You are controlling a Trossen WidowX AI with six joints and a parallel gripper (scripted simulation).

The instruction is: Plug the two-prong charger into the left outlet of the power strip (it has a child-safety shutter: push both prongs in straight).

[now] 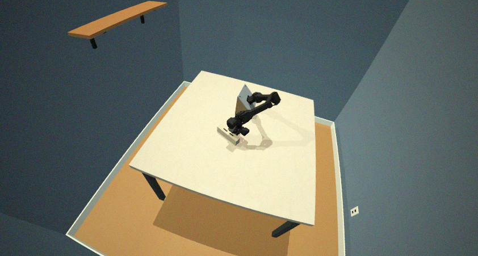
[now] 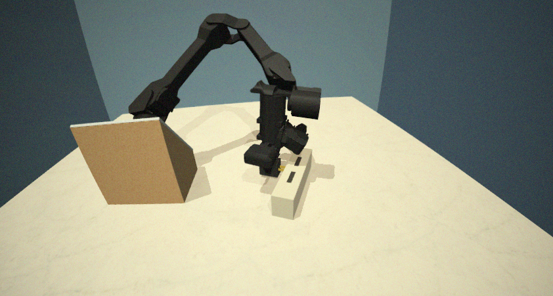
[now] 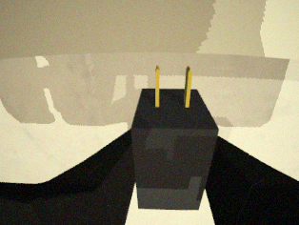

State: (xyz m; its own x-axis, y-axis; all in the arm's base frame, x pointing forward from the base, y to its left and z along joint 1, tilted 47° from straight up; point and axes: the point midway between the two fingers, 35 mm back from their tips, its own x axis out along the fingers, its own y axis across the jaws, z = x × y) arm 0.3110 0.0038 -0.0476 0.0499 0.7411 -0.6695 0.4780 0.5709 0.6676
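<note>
The black charger is 1 cm to the right of my gripper tip, 1 cm ahead of it and 1 cm above it.
</note>
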